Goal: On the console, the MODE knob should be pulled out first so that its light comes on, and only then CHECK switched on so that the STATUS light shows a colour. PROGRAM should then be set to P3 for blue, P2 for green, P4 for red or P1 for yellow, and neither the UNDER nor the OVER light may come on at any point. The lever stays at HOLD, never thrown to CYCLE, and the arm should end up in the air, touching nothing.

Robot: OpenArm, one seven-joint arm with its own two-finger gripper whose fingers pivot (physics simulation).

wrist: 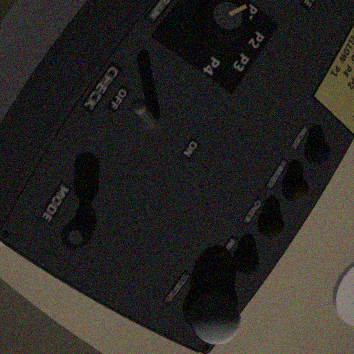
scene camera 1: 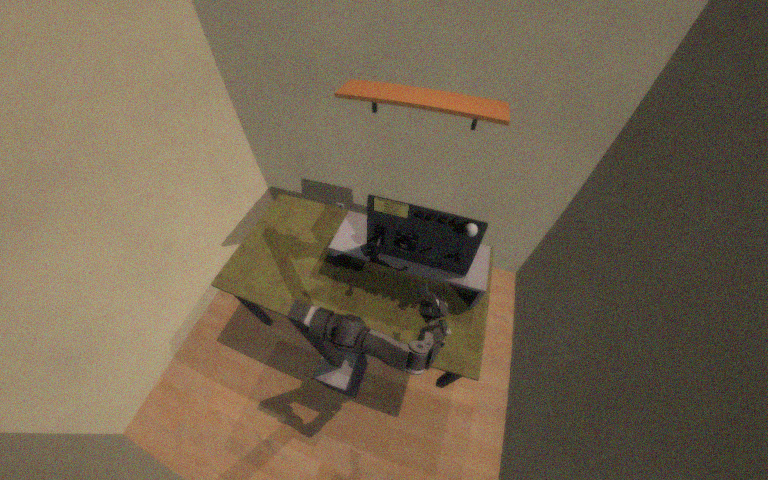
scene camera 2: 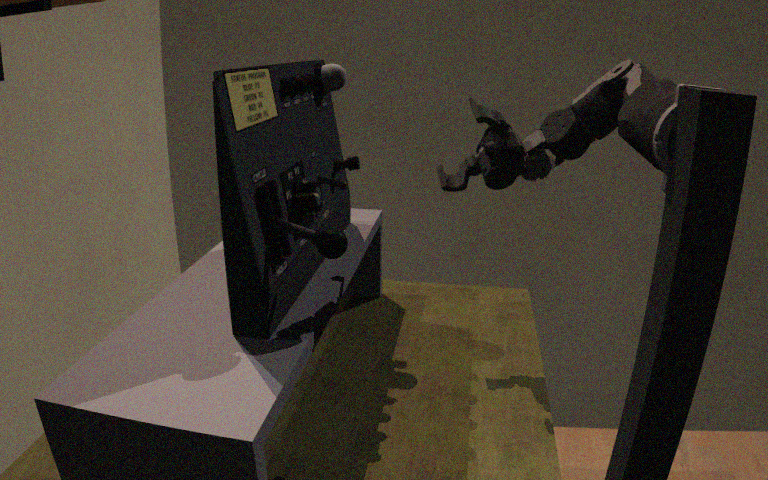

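The console [scene camera 1: 436, 249] [scene camera 2: 283, 135] [wrist: 115, 200] stands upright. The MODE knob [scene camera 2: 351, 163] [wrist: 77, 235] sticks out; how far out is unclear. The CHECK toggle [wrist: 144, 114] leans toward OFF. The PROGRAM dial [wrist: 227, 16] has its yellow pointer near P1. The large STATUS dome [scene camera 1: 472, 229] [scene camera 2: 334, 76] [wrist: 217, 325] is whitish, with no colour. The small lamps beside it look dark in the wrist view. The lever's ball [scene camera 2: 331, 244] hangs low, toward HOLD. My gripper [scene camera 2: 455, 135] is open in the air, in front of the console and apart from it; its fingers do not show in the wrist view.
A pale plinth [scene camera 1: 478, 277] [scene camera 2: 169, 404] carries the console on a green table [scene camera 1: 254, 271] [scene camera 2: 481, 316]. A yellow note [scene camera 1: 390, 207] [scene camera 2: 250, 99] is on the console's face. An orange shelf [scene camera 1: 421, 99] is on the wall above. A pale round shape [wrist: 346, 297] shows at the wrist view's edge.
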